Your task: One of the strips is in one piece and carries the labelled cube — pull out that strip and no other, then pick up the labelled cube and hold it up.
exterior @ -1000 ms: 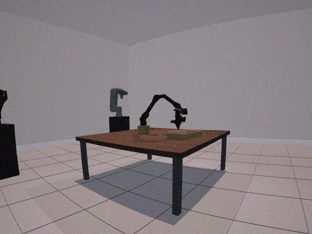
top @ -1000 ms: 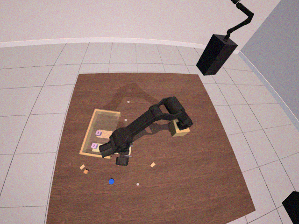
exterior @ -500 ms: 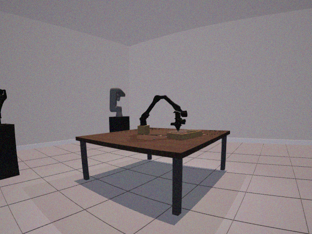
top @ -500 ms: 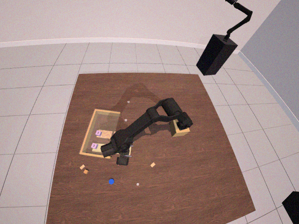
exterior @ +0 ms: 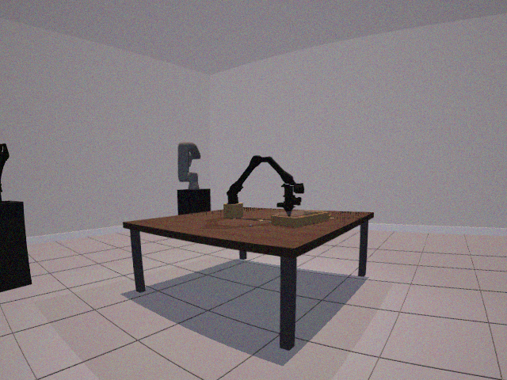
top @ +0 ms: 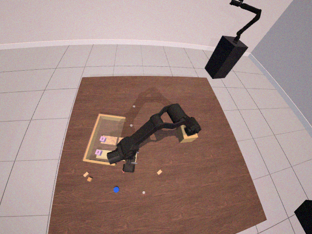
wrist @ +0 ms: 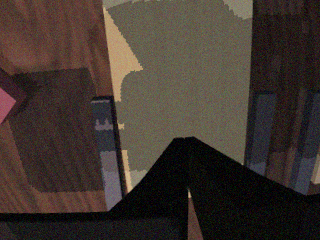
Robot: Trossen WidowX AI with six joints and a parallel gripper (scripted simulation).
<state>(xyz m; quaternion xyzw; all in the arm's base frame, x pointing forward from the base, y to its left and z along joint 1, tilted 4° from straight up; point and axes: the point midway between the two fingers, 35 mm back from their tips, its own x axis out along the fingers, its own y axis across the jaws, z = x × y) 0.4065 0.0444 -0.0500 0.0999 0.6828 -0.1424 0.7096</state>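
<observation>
The plain strip is 9 cm ahead of my gripper tip, 3 cm to the right of it and 1 cm below it. Round my gripper tip: pink-red block 6 cm ahead, 7 cm to the left, 1 cm below; then blue disc 12 cm ahead, 16 cm to the left.
</observation>
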